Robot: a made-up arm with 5 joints.
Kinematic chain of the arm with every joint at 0, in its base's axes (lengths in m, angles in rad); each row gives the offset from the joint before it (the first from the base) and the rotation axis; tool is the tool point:
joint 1: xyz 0 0 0.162 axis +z
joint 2: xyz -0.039 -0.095 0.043 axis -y
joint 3: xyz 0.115 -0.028 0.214 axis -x
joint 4: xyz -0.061 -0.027 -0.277 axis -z
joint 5: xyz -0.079 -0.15 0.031 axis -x
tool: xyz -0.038 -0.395 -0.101
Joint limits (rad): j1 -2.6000..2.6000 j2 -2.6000..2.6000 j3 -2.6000..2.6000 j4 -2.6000..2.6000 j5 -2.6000..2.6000
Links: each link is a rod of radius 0.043 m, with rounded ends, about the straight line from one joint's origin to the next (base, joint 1, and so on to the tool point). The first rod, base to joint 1, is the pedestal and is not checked.
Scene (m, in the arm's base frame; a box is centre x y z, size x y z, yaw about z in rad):
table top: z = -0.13
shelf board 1: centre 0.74 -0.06 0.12 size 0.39 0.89 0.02 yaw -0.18
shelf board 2: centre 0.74 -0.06 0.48 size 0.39 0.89 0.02 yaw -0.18
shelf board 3: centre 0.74 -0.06 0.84 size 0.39 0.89 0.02 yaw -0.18
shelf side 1: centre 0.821 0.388 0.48 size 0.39 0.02 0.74 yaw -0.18
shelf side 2: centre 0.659 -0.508 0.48 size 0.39 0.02 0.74 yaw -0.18
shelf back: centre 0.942 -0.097 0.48 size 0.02 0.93 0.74 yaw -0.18
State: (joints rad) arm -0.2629 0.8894 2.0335 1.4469 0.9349
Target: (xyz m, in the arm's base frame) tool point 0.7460 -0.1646 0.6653
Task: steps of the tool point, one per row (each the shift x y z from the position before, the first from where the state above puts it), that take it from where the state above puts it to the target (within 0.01 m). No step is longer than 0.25 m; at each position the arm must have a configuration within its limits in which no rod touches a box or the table.
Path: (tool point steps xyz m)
1: -0.0186 -0.1448 0.0773
2: 0.0419 -0.1514 0.0868
3: 0.1044 -0.1306 0.0938
4: 0.1564 -0.0816 0.0973
5: 0.1851 -0.0104 0.0962
6: 0.1810 0.0718 0.0895
7: 0.1402 0.1489 0.0766
8: 0.0671 0.2039 0.0574
9: 0.1450 -0.0405 -0.0276
10: 0.1141 -0.0117 -0.0296
11: 0.0716 0.0030 0.0041
12: 0.0208 -0.0148 0.0531

